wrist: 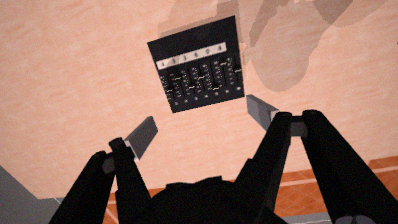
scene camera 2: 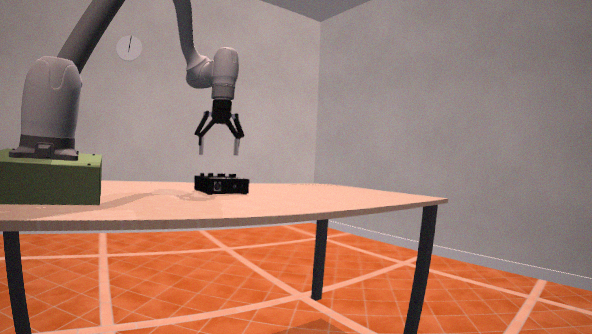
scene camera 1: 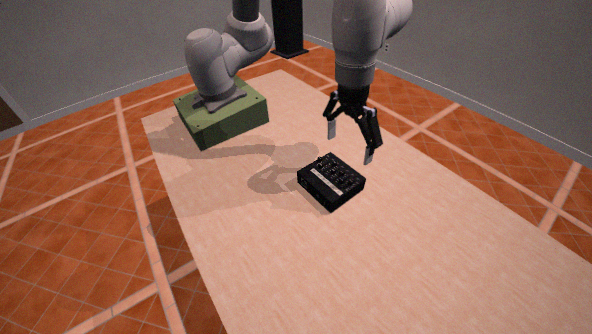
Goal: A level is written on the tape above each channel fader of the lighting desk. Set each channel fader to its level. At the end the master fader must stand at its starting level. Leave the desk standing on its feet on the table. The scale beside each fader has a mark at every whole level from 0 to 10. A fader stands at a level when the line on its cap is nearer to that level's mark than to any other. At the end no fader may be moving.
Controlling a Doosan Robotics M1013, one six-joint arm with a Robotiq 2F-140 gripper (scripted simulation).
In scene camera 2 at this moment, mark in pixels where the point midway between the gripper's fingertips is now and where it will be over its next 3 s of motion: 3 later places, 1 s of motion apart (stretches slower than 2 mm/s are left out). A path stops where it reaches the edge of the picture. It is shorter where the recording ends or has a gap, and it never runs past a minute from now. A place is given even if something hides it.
My gripper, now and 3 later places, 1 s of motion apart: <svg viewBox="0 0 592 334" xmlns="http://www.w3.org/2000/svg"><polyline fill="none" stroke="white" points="218,155 218,154 222,141 215,150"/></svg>
